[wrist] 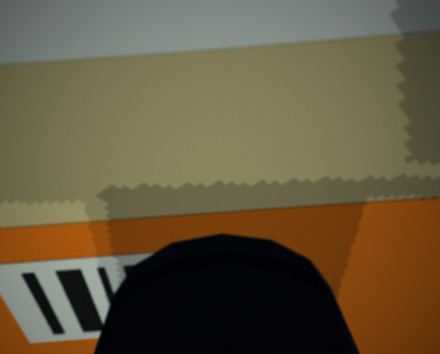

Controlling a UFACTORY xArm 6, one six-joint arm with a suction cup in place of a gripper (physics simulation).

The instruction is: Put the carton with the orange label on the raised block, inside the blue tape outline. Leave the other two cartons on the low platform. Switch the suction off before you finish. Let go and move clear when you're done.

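Places are measured from the arm's base along level axes (x back, y down, z right), in millimetres.
Pixels of known places: hand at its tool point: (217, 261).
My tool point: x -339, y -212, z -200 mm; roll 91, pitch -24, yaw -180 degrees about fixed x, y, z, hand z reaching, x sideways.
For each thing: its top centre in the pictures, then the offset to it from my tool point. "*": a spot on its surface instead.
- carton with the orange label, top centre: (40, 256) dx +15, dy -14, dz -24 mm
- plain grey surface at a spot on its surface: (150, 25) * dx -12, dy -12, dz -42 mm
The carton with the orange label (215, 120) fills most of the wrist view. Its tan top crosses the middle, and the orange label (400, 270) with a white barcode patch lies along the lower part. My suction cup (225, 295), a dark rounded shape at the bottom centre, is on the label and holds the carton. The cup hides part of the label and barcode, and its contact edge is too dark to make out. The raised block, the blue tape outline, the low platform and the other two cartons cannot be made out.
A plain grey surface (150, 25) shows beyond the carton's far edge at the top; I cannot tell what it belongs to. Jagged shadows fall across the carton and over the upper right corner.
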